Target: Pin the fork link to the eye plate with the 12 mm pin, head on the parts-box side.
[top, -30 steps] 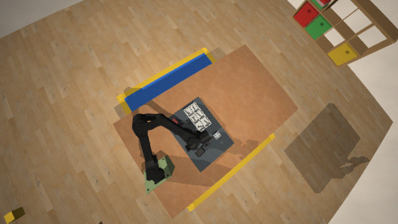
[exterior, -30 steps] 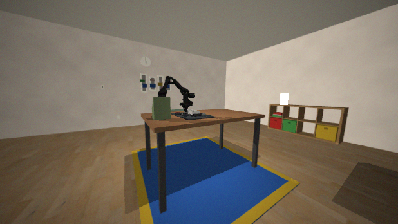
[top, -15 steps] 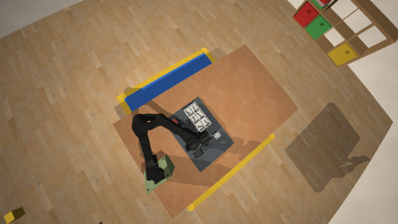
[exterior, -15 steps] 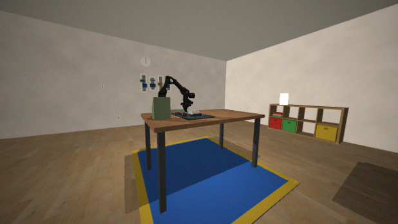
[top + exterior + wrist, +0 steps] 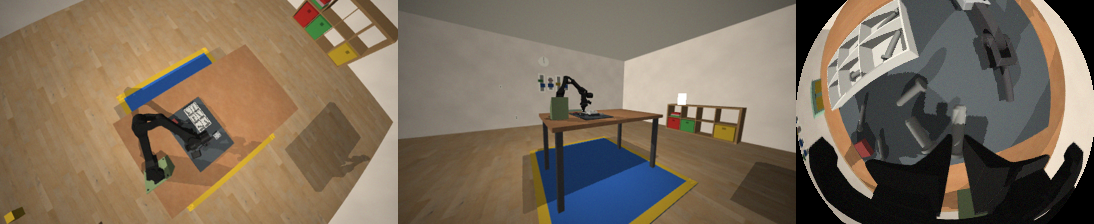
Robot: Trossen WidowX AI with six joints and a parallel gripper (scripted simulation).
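The grey mat is 9 cm ahead of my hand, 8 cm below it and 3 cm to the left of it. Also, from my hand: grey pin (3 cm below, 1 cm ahead); then pale block (19 cm ahead, 7 cm to the right, 6 cm below); then white parts box (14 cm ahead, 13 cm to the left, 7 cm below).
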